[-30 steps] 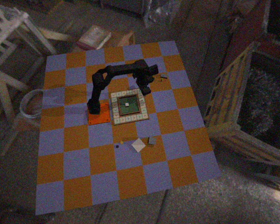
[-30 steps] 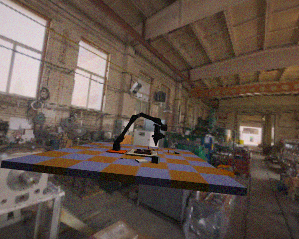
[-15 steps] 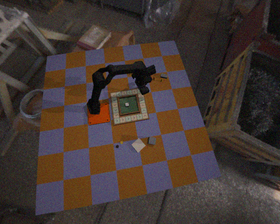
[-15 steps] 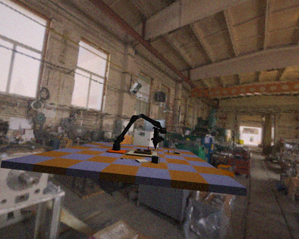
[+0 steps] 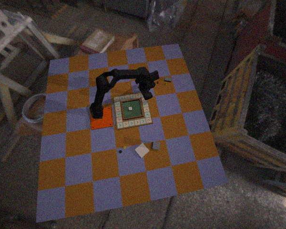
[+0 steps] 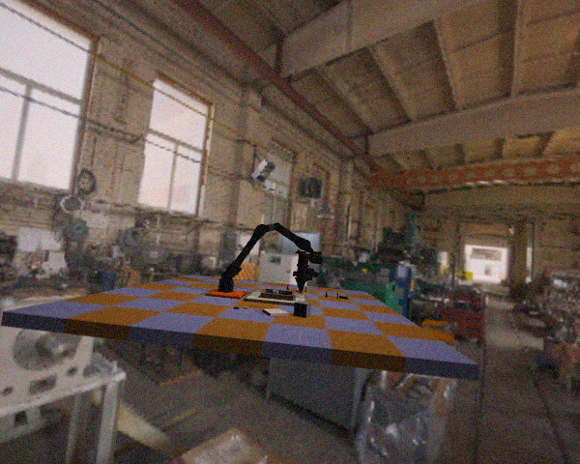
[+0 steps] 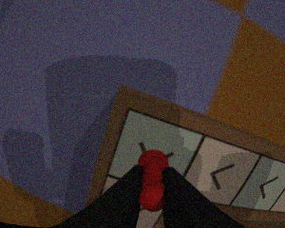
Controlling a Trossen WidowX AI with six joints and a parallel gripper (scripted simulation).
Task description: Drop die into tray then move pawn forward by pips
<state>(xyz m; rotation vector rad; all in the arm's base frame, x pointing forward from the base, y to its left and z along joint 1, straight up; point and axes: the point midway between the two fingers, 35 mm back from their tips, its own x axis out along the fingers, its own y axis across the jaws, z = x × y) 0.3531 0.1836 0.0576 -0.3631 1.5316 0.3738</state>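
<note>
Right now the red pawn is 10 mm above my gripper tip. Also, from my gripper tip: green tray (130 mm to the right, 90 mm behind, 20 mm below); grey block (410 mm to the right, 90 mm ahead, 10 mm below); white die (140 mm to the right, 100 mm behind, 10 mm below).
</note>
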